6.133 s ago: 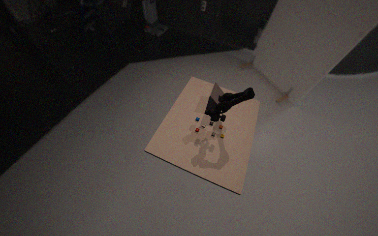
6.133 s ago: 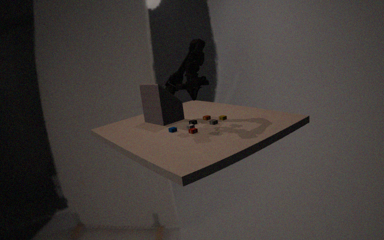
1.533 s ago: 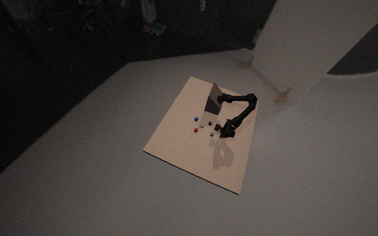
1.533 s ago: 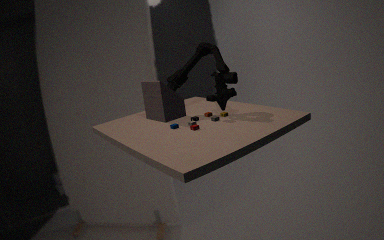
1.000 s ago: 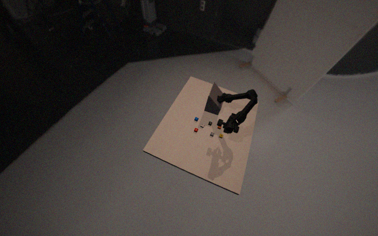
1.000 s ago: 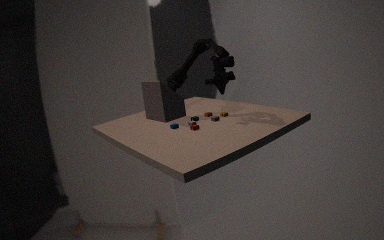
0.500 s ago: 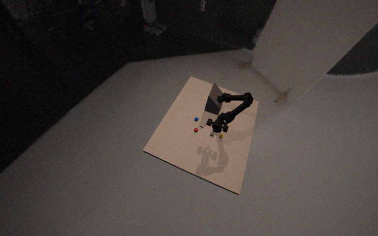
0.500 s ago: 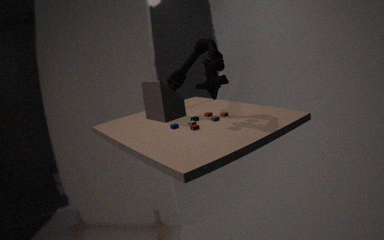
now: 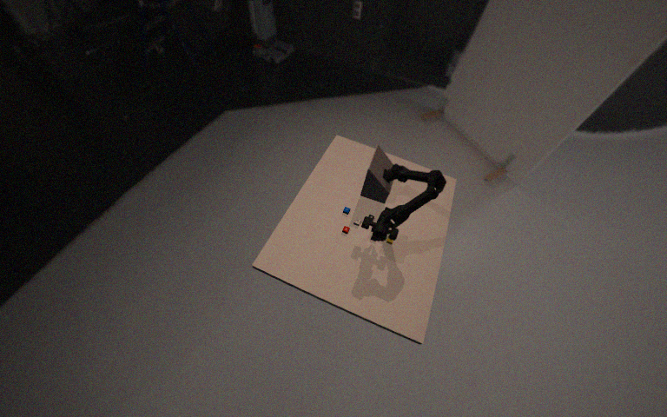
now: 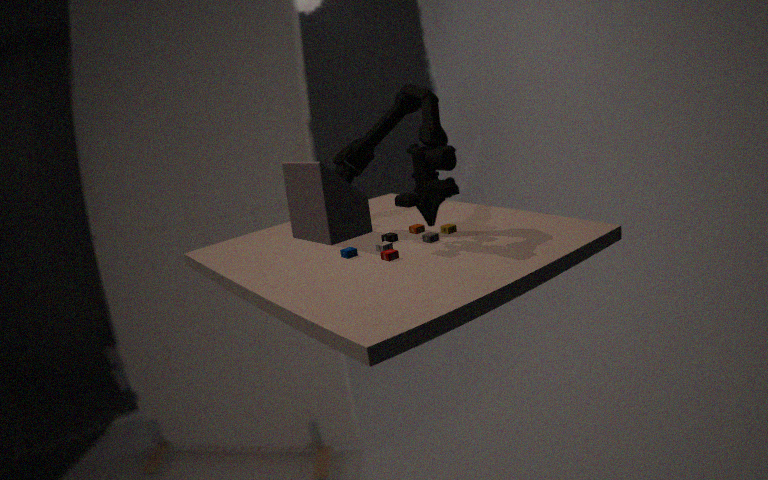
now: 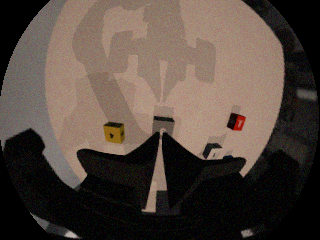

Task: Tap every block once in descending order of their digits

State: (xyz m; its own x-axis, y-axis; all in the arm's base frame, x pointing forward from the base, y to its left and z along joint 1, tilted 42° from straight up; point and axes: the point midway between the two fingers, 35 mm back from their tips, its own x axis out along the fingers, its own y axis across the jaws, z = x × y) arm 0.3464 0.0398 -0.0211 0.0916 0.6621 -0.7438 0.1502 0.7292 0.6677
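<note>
My gripper tip is now 30 mm above the grey block and 10 mm past it. The rest, counted from my gripper tip: black block (120 mm behind, 40 mm to the right, 30 mm below); orange block (110 mm behind, 60 mm to the left, 30 mm below); yellow block (80 mm to the left, 30 mm below, 10 mm behind).
</note>
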